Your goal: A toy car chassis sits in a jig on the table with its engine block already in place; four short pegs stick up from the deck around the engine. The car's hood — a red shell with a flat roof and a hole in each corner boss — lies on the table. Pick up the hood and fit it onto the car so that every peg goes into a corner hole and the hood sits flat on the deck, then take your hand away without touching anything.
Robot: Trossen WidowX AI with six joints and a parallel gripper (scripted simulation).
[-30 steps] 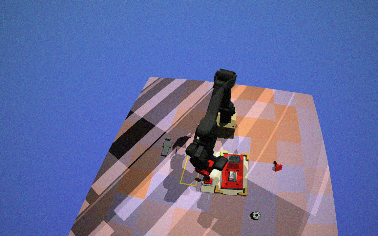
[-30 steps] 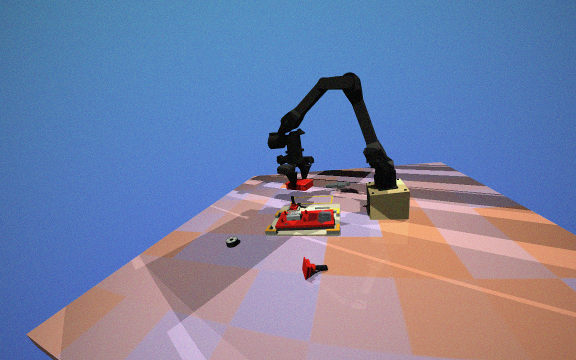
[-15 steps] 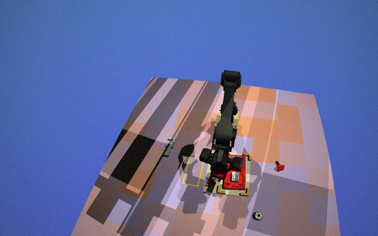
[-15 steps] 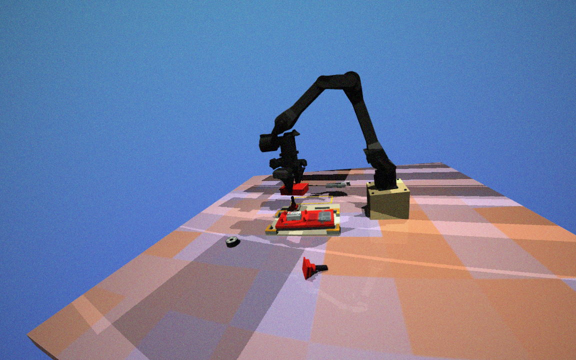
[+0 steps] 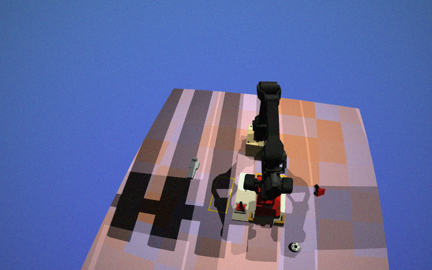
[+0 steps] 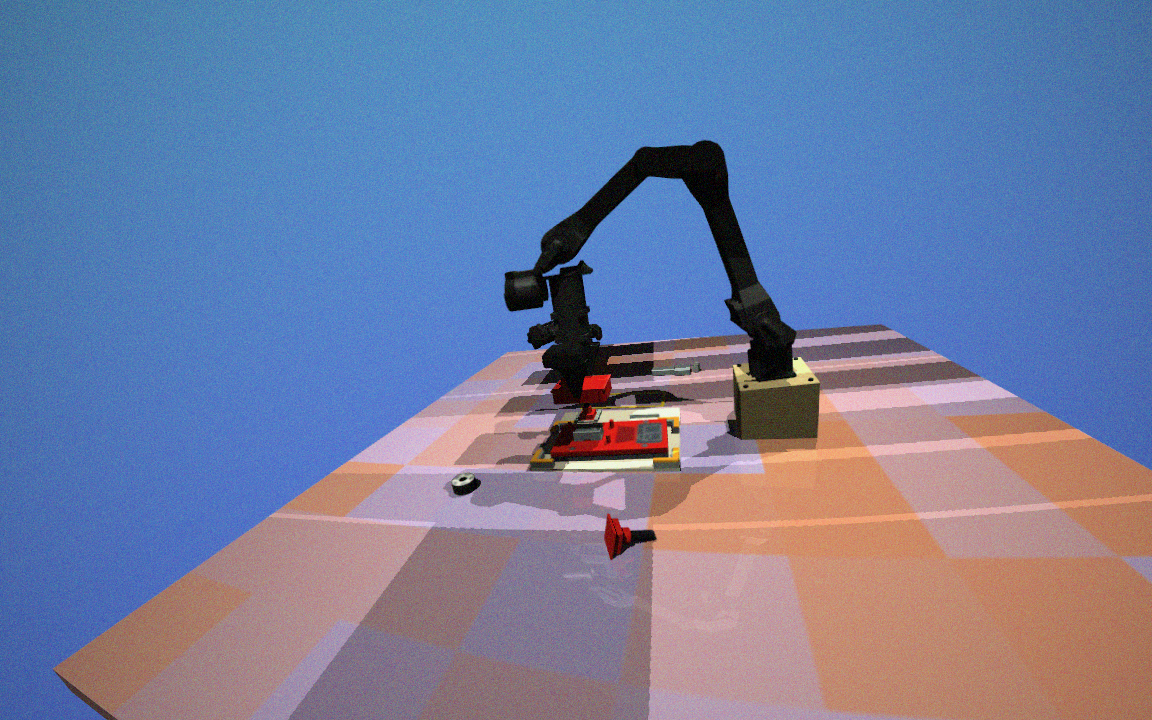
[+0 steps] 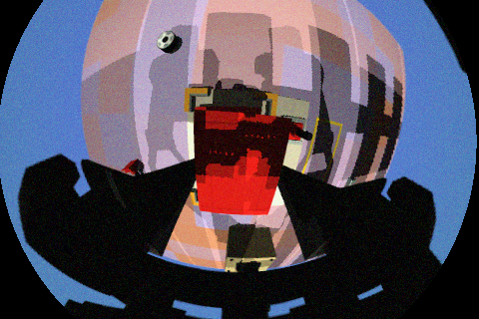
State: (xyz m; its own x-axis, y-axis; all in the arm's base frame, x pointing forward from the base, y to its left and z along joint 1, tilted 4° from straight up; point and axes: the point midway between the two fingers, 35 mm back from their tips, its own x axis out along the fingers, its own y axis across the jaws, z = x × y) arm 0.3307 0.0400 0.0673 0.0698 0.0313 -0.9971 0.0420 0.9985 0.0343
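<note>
Now: the grey engine block 2 cm to the left of my gripper tip and 8 cm below it. Also, from my gripper tip: red hood (right at my gripper tip).
</note>
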